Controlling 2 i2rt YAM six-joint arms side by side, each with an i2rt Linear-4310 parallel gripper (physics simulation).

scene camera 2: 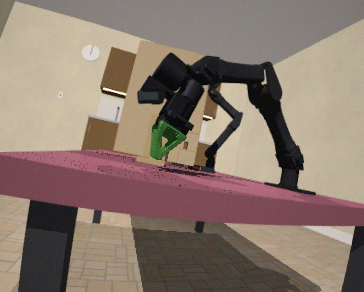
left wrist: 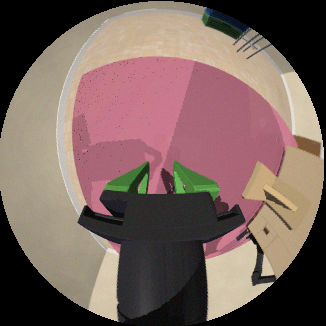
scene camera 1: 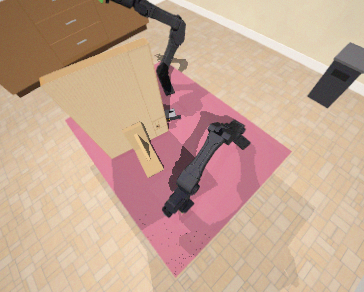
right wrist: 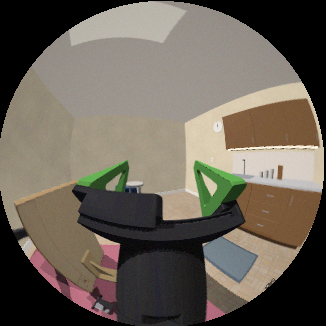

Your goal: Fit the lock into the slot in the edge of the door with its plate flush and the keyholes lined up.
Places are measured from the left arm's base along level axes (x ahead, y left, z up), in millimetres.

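Where they show: left gripper, fingertip midpoint: [scene camera 2: 154, 158] [left wrist: 160, 164]; right gripper, fingertip midpoint: [right wrist: 160, 163]; left arm's base at its link origin: [scene camera 2: 287, 189]; right arm's base at its link origin: [scene camera 1: 166, 85].
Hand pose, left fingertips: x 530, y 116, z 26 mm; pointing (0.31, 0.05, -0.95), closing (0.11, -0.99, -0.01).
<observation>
Each offset is from my left fingertips to the top centre of the thing. "spot": to the spot under its first point.
The tan door [scene camera 1: 100, 95] [scene camera 2: 132, 115] [left wrist: 295, 175] [right wrist: 50, 230] stands upright in a wooden support [scene camera 1: 155, 167]. A small keyhole {spot: dx -195, dy -426, dz +66 mm} [scene camera 1: 158, 126] [left wrist: 266, 230] shows low on its face. The silver-and-black lock {dx -328, dy -508, dz +1 mm} [scene camera 1: 172, 115] [left wrist: 243, 233] [right wrist: 103, 304] lies beside the door's edge, near the keyhole; whether they touch is unclear. My left gripper [scene camera 2: 159, 157] [left wrist: 160, 164] is partly open, low over the table, apart from the lock; scene camera 1 hides its fingertips. A small dark shape, unclear, shows between and below its fingers. My right gripper [right wrist: 160, 163] is wide open and empty, away from the lock.
The pink tabletop [scene camera 1: 265, 152] [scene camera 2: 75, 180] carries the door and lock. My right arm [scene camera 1: 175, 42] bends down behind the door's edge. Brown cabinets [scene camera 1: 30, 40] [right wrist: 280, 215] stand beyond the table. A dark grey bin-like box [scene camera 1: 327, 82] stands at the picture's right.
</observation>
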